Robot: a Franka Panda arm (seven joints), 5 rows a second.
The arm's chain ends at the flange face. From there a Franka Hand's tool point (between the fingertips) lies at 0.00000 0.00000 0.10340 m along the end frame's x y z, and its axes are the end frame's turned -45 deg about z.
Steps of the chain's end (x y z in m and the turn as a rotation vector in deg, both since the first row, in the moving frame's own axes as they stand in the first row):
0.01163 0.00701 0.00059 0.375 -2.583 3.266
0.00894 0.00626 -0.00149 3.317 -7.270 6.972
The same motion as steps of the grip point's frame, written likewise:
0.00056 0.00933 0.00048 2.092 -1.561 3.266
-0.00230 -0.00299 -0.00249 7.486 -2.795 6.972

